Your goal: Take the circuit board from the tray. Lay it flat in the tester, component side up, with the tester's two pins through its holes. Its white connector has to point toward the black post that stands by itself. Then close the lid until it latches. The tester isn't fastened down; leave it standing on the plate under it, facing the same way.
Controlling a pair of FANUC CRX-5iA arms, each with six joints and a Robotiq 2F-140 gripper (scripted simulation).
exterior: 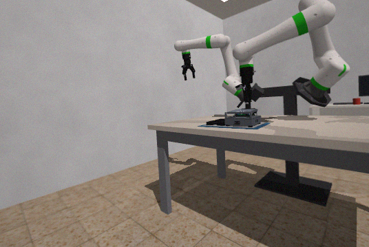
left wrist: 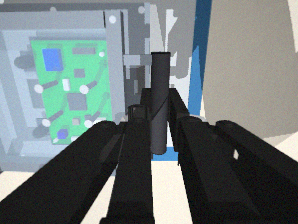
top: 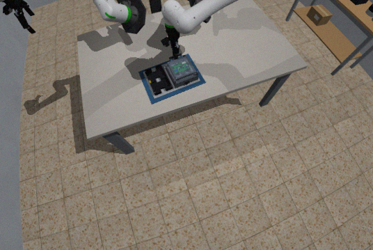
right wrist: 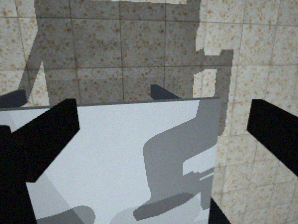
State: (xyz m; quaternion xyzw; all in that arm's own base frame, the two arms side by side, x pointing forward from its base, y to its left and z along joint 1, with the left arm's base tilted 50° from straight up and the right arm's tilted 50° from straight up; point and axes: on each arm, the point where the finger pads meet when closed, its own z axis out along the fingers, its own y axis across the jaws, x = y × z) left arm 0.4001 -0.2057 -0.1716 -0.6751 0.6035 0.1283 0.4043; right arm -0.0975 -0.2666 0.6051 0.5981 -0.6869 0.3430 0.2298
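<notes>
My left hand is 1 cm short of the black fitting, 6 cm to the right of it and 3 cm above it. Also, from my left hand: black tray (11 cm ahead, 15 cm to the right, 10 cm below); green circuit board (8 cm ahead, 2 cm to the left, 4 cm below); clear lid (8 cm ahead, 2 cm to the left, 2 cm below).
</notes>
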